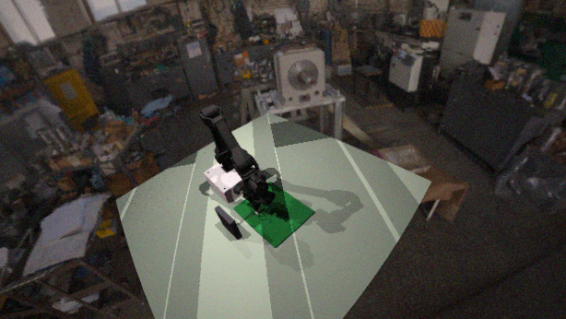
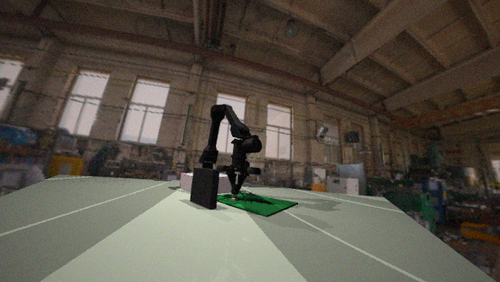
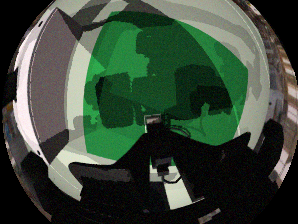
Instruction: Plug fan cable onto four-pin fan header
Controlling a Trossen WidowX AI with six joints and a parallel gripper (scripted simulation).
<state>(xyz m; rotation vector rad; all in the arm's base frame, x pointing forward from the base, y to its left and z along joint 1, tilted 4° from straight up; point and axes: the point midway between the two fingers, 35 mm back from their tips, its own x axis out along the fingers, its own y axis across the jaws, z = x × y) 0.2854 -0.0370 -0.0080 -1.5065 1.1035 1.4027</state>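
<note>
The green board lies 5 cm ahead of my gripper tip, 4 cm to the left of it and 5 cm below it. From my gripper tip the other things lie so: dark plug 1 cm to the right, 1 cm above; then black fan 15 cm to the right, 2 cm above.
</note>
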